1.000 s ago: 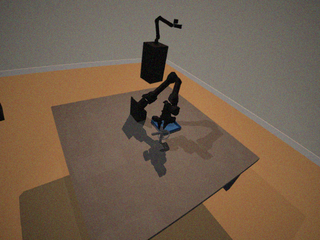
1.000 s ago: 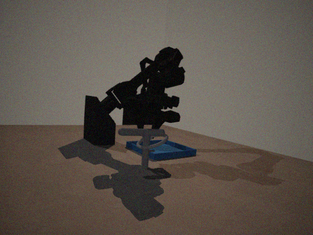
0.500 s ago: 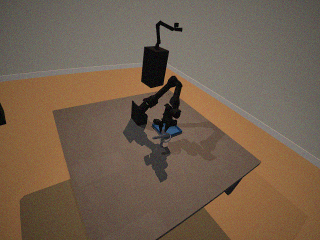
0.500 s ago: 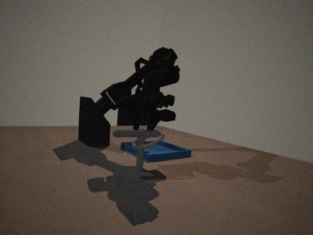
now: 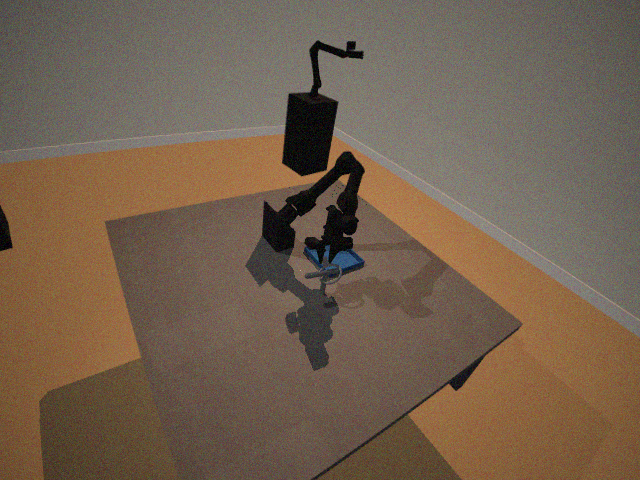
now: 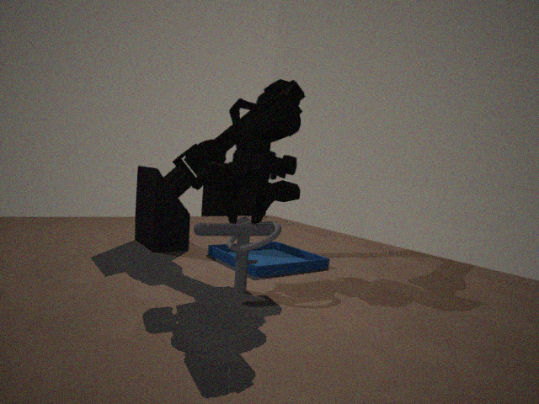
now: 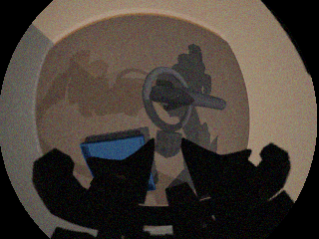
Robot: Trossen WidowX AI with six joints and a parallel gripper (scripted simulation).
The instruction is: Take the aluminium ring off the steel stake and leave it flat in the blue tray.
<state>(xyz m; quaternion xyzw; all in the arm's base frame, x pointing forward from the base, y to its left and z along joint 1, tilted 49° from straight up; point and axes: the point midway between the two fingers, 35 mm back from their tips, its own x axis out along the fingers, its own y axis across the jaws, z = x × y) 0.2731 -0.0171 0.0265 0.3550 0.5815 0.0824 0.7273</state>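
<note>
The aluminium ring is 5 cm ahead of my gripper tip and 2 cm to the right of it. Also, from my gripper tip: blue tray (15 cm to the left, 8 cm below, 8 cm behind).
</note>
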